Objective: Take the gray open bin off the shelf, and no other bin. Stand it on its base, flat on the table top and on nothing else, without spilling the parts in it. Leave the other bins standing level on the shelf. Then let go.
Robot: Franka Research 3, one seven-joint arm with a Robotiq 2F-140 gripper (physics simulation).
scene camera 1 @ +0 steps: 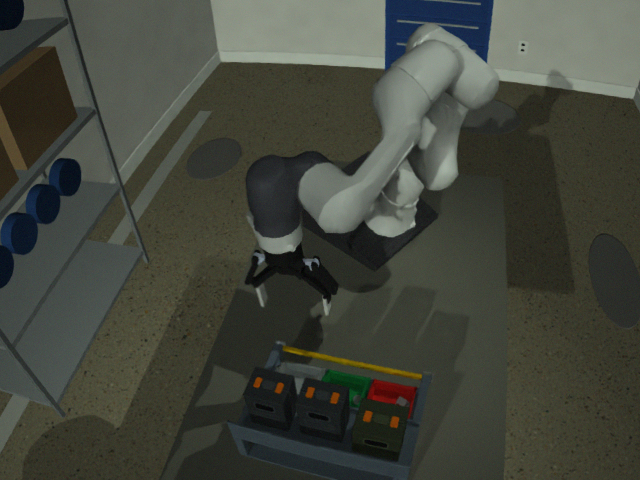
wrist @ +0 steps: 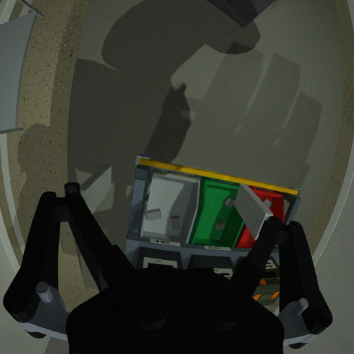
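Note:
The gray open bin (scene camera 1: 302, 369) (wrist: 172, 192) stands level at the left end of the shelf (scene camera 1: 310, 443) (wrist: 137, 205), with small gray parts inside. In the scene view a dark case hides much of it. The green bin (scene camera 1: 343, 380) (wrist: 214, 202) stands beside it with round parts, and the red bin (scene camera 1: 381, 387) (wrist: 278, 206) stands at the right end, partly behind a finger in the wrist view. My gripper (scene camera 1: 293, 308) (wrist: 175, 185) is open and empty, pointing down, high above the shelf and apart from the bins. Its fingers stand wide apart.
A yellow bar (scene camera 1: 351, 360) (wrist: 220, 175) runs along the shelf's edge beside the bins. Two dark cases (scene camera 1: 271, 400) (scene camera 1: 323, 410) and an olive case (scene camera 1: 379, 431) (wrist: 267, 296) stand in the other row. A tall rack (scene camera 1: 108, 142) stands at the left.

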